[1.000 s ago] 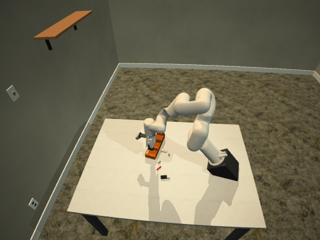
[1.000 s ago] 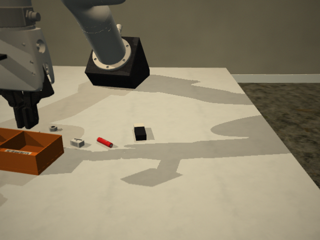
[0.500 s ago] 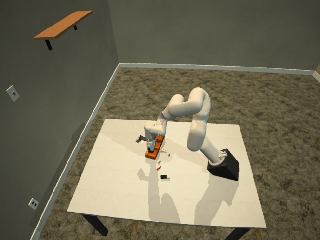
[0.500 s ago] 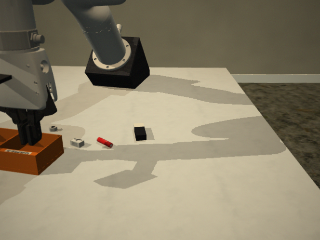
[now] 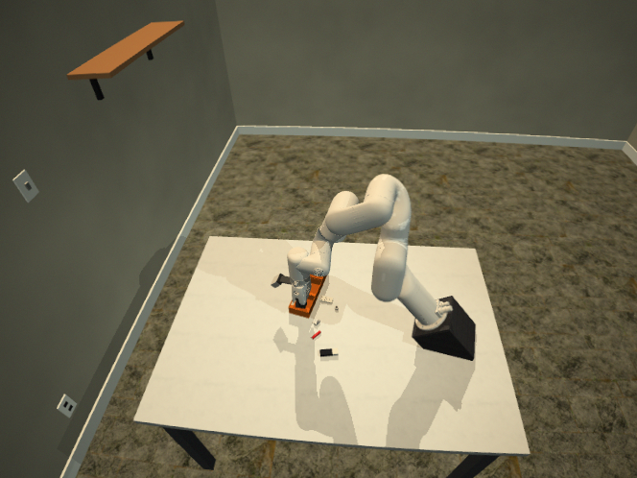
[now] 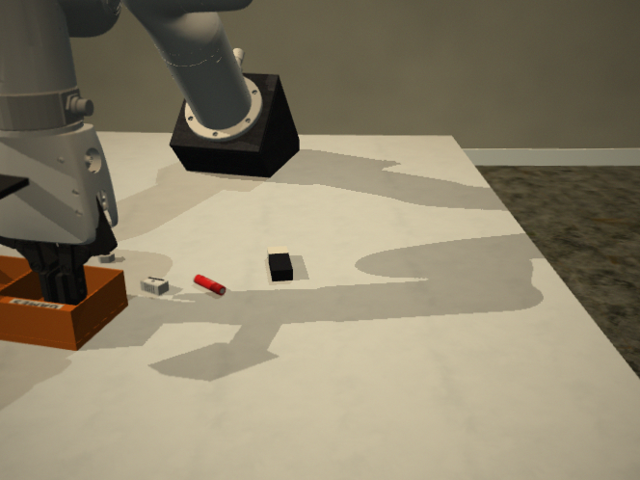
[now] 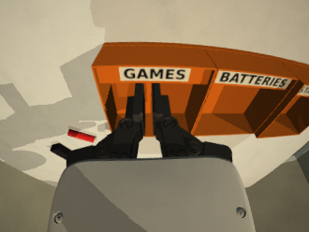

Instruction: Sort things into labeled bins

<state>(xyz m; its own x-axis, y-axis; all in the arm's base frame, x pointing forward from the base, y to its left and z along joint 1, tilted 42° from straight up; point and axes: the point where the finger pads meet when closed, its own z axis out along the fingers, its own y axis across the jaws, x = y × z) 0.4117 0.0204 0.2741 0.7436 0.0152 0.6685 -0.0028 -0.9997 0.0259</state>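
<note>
My hand is 7 cm past the grey ribbed block, 5 cm to the right of it and 3 cm above it. The rest, counted from my hand: white domino: 8 cm behind, 6 cm to the right, 3 cm below; grey nut: 13 cm behind, 3 cm to the right, 3 cm below; red battery: 9 cm behind, 11 cm to the left, 3 cm below.
</note>
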